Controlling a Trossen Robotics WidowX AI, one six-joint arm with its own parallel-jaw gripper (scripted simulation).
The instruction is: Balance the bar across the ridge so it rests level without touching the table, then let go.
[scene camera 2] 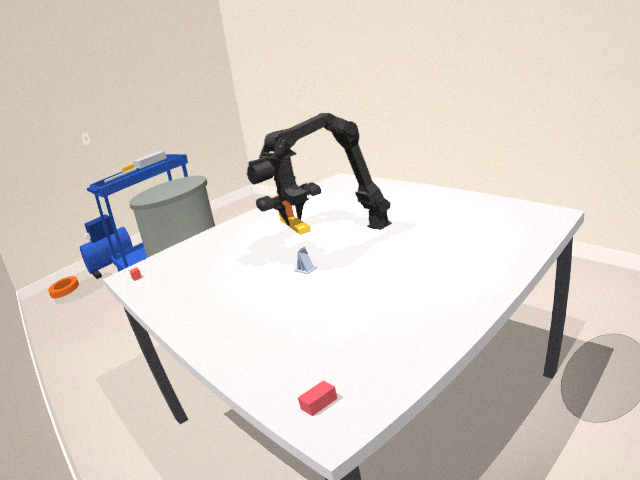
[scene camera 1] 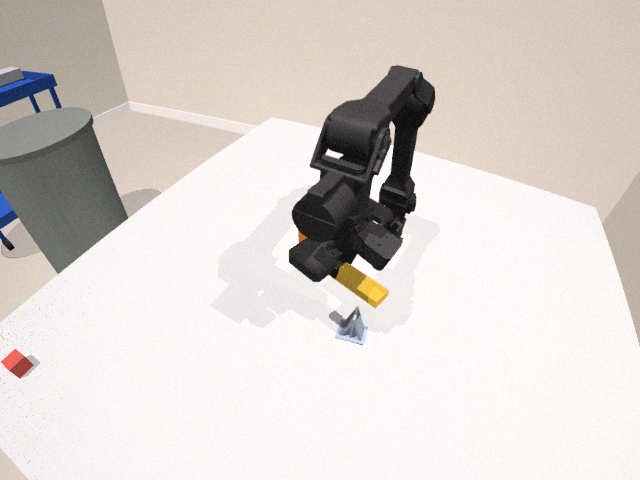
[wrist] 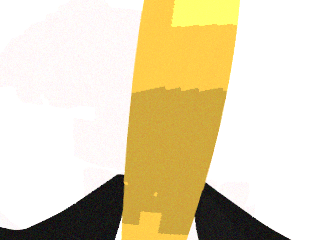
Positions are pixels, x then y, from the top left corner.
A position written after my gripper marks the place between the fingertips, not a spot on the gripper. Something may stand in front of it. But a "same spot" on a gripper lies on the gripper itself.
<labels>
My gripper shows in scene camera 2, in scene camera 1 [340, 271] and in the wrist view. One and the same spot on my gripper: [wrist: 103, 206] is [scene camera 2: 299, 212].
</labels>
